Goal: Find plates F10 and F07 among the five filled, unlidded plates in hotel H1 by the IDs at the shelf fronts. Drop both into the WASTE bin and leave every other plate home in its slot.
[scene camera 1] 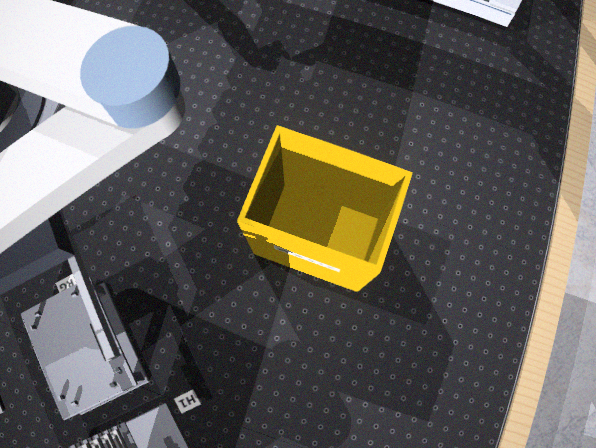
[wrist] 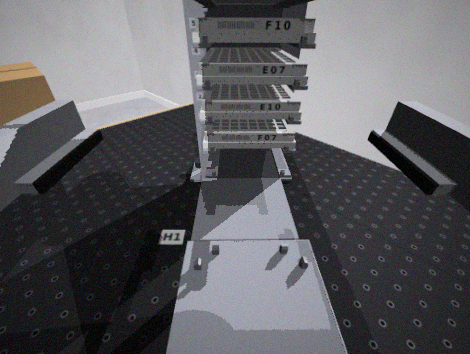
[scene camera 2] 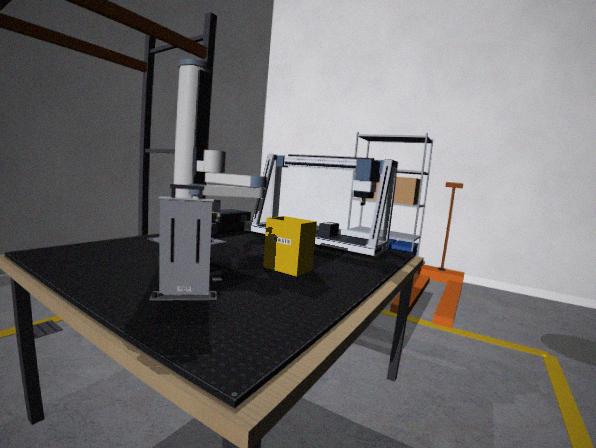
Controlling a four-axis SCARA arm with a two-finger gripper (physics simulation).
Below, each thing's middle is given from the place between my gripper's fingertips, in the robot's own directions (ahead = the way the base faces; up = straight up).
Scene:
My hand is 14 cm above the rg stand (scene camera 1: 64,343), 5 cm past it and 3 cm to the right of it. From my hand the other things lie so: hotel H1 (scene camera 2: 184,271): 16 cm to the right, 15 cm ahead, 6 cm below.

